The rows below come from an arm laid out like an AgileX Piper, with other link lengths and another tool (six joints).
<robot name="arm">
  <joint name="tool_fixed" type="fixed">
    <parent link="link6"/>
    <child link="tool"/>
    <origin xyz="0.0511 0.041 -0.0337" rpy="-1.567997 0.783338 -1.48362"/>
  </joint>
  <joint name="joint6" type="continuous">
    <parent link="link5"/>
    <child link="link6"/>
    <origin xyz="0.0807 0 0.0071" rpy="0 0 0"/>
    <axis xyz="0.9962 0 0.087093"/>
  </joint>
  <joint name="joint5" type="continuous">
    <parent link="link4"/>
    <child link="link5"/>
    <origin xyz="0 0 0" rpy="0 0 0"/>
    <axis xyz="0 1 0"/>
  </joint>
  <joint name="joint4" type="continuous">
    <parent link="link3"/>
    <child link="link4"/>
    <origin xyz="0.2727 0 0.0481" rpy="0 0 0"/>
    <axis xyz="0.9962 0 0.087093"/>
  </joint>
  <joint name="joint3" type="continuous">
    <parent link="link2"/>
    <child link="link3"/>
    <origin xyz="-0.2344 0 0.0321" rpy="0 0 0"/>
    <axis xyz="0 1 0"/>
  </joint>
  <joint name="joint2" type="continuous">
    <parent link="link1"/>
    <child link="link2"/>
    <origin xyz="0 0 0" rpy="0 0 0"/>
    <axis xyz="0 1 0"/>
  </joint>
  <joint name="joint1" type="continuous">
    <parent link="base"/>
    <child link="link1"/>
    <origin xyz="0 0 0.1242" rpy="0 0 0"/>
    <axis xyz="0 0 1"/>
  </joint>
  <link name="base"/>
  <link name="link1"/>
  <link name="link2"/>
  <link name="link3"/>
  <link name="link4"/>
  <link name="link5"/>
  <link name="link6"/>
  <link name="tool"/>
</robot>
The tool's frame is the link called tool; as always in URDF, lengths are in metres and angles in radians. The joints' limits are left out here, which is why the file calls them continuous.
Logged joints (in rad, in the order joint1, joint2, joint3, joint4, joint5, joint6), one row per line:
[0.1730, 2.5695, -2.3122, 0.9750, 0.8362, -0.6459]
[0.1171, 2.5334, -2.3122, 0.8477, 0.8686, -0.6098]
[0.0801, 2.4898, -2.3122, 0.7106, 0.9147, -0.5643]
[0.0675, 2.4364, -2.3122, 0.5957, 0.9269, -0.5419]
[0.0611, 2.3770, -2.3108, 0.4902, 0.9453, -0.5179]
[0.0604, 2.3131, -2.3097, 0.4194, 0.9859, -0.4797]
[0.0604, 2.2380, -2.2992, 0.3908, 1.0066, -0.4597]
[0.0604, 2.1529, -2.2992, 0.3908, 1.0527, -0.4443]
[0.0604, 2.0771, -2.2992, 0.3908, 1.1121, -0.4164]
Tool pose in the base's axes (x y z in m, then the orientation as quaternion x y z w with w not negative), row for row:
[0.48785, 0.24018, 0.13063, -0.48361, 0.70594, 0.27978, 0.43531]
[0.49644, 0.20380, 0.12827, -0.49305, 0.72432, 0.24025, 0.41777]
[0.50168, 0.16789, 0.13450, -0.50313, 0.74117, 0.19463, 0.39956]
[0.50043, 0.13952, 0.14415, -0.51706, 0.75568, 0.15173, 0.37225]
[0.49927, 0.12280, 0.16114, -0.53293, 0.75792, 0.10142, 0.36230]
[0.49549, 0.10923, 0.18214, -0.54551, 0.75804, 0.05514, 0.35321]
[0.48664, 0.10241, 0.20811, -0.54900, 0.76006, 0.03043, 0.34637]
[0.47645, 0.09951, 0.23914, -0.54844, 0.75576, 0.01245, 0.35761]
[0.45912, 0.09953, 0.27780, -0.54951, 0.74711, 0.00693, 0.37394]
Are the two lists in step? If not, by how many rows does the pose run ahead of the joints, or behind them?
The pose runs 1 row behind the joints: the pose in row i belongs to the joints in row i - 1.
